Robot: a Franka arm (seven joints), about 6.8 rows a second.
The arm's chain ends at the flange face. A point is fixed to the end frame.
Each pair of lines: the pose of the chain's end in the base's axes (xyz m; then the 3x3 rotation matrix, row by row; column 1 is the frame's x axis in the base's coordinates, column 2 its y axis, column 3 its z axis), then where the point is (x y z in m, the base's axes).
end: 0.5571 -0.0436 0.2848; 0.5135 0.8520 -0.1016; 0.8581 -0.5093 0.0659; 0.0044 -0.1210 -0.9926
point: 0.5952 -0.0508 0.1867
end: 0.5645 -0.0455 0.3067; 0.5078 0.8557 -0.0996; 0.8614 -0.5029 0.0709; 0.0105 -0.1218 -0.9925
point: 0.6029 -0.0518 0.2087
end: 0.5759 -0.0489 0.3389; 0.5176 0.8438 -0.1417; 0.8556 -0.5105 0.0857; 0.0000 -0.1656 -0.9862
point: 0.6100 -0.0543 0.2392
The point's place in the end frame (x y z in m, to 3 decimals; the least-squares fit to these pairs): 0.013 0.048 0.093
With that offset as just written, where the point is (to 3 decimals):
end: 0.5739 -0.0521 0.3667; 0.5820 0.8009 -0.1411; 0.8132 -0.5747 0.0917; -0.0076 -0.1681 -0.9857
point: 0.607 -0.061 0.267
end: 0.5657 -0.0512 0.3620; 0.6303 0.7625 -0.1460; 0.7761 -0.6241 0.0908; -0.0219 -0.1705 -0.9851
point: 0.597 -0.063 0.262
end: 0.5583 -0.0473 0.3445; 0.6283 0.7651 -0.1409; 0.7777 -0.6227 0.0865; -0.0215 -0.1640 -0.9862
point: 0.590 -0.059 0.245
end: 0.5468 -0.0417 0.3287; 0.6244 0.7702 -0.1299; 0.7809 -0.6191 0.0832; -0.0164 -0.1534 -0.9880
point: 0.580 -0.054 0.229
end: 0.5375 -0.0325 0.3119; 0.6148 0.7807 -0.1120; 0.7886 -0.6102 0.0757; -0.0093 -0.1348 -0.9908
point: 0.573 -0.044 0.213
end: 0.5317 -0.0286 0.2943; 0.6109 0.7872 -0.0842; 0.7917 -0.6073 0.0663; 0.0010 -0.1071 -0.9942
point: 0.570 -0.041 0.197
